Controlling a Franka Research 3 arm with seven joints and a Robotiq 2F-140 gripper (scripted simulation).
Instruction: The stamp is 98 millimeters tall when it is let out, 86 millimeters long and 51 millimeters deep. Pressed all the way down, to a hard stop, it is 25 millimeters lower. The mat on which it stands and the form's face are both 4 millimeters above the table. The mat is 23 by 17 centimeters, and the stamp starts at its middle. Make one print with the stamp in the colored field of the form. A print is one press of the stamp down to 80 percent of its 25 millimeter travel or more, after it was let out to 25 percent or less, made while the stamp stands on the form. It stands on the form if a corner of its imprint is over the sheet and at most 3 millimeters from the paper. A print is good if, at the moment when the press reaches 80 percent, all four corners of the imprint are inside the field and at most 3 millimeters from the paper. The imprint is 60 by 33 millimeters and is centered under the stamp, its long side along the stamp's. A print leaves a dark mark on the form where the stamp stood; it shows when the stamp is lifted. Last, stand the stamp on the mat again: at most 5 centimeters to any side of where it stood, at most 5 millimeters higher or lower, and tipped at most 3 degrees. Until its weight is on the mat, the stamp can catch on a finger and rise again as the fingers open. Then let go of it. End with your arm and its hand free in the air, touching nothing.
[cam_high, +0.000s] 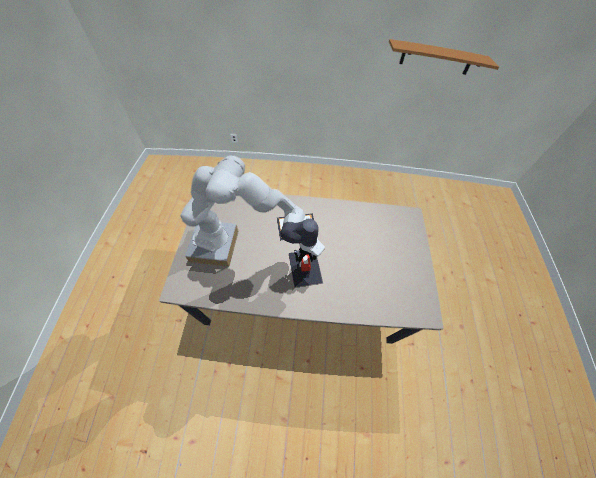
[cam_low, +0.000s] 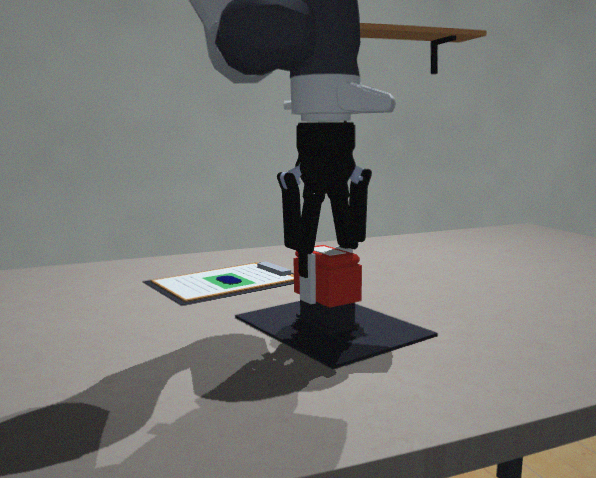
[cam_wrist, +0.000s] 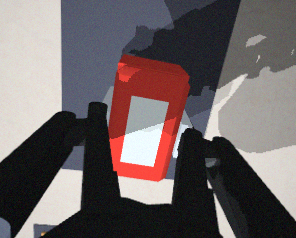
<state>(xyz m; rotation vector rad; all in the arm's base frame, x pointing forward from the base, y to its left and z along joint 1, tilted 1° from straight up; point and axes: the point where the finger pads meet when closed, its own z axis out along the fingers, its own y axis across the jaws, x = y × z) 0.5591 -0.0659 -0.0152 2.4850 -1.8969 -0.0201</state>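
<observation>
The dark mat lies 7 cm below my hand. The rest, counted from my hand: form 8 cm behind, 29 cm to the left, 7 cm below; stamp 2 cm below.
</observation>
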